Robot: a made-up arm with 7 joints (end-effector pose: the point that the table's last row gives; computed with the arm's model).
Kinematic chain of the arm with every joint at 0, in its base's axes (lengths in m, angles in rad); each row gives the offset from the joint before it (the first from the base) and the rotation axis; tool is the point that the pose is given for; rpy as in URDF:
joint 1: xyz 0 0 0.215 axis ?
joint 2: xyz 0 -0.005 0.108 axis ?
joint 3: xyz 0 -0.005 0.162 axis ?
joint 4: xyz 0 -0.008 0.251 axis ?
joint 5: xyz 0 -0.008 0.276 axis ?
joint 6: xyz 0 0 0.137 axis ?
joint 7: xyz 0 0 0.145 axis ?
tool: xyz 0 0 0 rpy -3.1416 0 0
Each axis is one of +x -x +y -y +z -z.
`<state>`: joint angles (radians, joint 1 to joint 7).
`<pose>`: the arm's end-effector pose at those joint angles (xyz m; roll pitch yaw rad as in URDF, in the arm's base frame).
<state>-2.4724 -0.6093 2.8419 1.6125 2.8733 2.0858 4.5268</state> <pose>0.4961 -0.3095 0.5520 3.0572 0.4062 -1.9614</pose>
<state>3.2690 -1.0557 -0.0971 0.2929 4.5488 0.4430 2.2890</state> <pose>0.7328 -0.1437 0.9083 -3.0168 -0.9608 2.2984</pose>
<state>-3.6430 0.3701 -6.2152 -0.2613 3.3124 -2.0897 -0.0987</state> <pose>-0.2933 -0.1043 1.0346 0.0648 -0.9487 -2.9836</pose>
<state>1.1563 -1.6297 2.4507 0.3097 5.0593 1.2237 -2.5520</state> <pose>-0.5320 0.6766 0.2026 1.8116 -0.1673 1.6941</pose>
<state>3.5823 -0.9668 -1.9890 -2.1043 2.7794 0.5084 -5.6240</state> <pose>0.1169 0.3731 0.5444 -1.2711 0.9526 -2.1892</pose>
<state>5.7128 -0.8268 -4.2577 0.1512 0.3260 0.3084 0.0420</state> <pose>-0.5773 -0.4991 0.9074 -2.2957 0.9117 -1.2282</pose>
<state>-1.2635 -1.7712 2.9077 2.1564 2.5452 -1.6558 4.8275</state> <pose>0.1166 -0.0803 0.0641 -2.4382 -0.1287 2.2826</pose>
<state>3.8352 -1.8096 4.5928 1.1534 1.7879 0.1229 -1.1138</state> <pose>0.1565 -0.7777 0.1444 1.4371 -0.8365 2.9797</pose>
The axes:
joint 1: -z
joint 2: +y
joint 3: -z
joint 4: +y
joint 5: -z
joint 6: +y
joint 7: -z

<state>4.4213 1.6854 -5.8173 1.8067 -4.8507 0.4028 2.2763</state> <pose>0.2346 0.3057 -0.1464 -0.6335 0.7696 2.1956</pose>
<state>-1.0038 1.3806 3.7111 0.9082 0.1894 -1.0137 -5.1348</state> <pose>0.2717 0.7097 0.7376 -1.7676 0.2154 2.3410</pose>
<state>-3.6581 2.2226 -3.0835 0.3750 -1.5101 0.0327 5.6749</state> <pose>-0.7452 -0.4383 -0.0805 1.2628 0.4706 1.9324</pose>
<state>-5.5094 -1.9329 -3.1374 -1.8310 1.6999 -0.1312 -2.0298</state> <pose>-0.3290 0.3004 0.7303 3.0531 0.1557 2.6987</pose>
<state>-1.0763 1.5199 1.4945 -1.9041 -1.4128 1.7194 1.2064</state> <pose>-0.1833 0.4519 0.2422 -0.0019 -0.2481 1.0258</pose>
